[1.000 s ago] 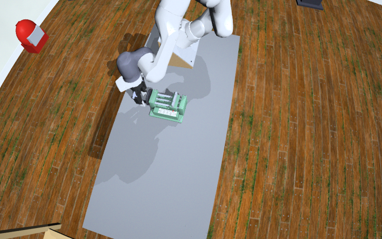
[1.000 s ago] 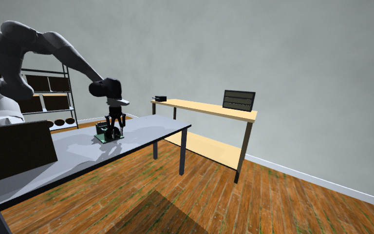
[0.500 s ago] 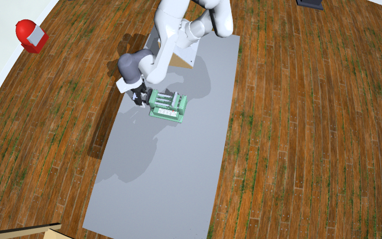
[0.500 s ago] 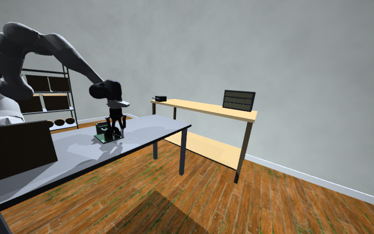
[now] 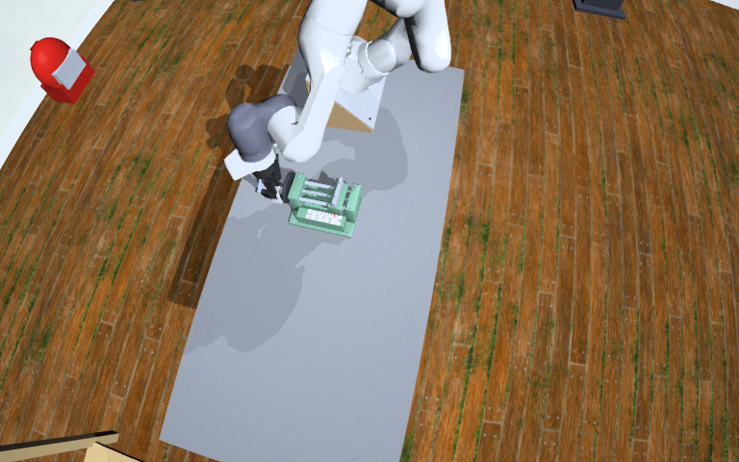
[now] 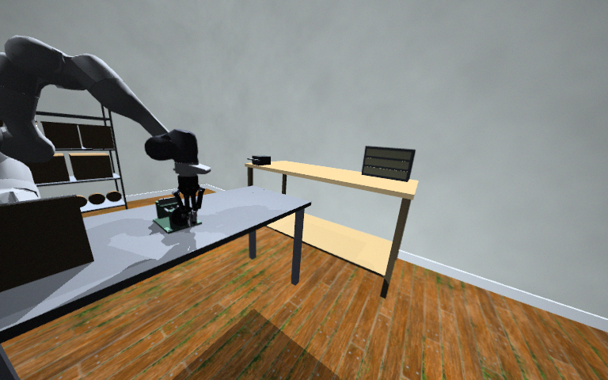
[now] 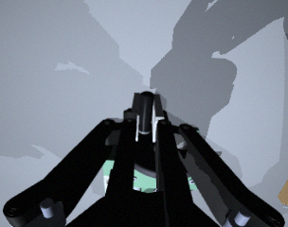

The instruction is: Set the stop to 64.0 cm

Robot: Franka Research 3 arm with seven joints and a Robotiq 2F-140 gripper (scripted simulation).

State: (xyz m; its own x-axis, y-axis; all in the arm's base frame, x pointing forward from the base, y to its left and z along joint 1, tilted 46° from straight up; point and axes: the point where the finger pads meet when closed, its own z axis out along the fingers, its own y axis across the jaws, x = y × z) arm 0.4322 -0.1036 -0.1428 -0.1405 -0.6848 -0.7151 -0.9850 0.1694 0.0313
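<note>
Right now the dark handwheel is 20 mm to the left of my hand and 10 mm below it. The rest, counted from my hand: stop carriage: 190 mm to the left, 30 mm above, 10 mm ahead.
</note>
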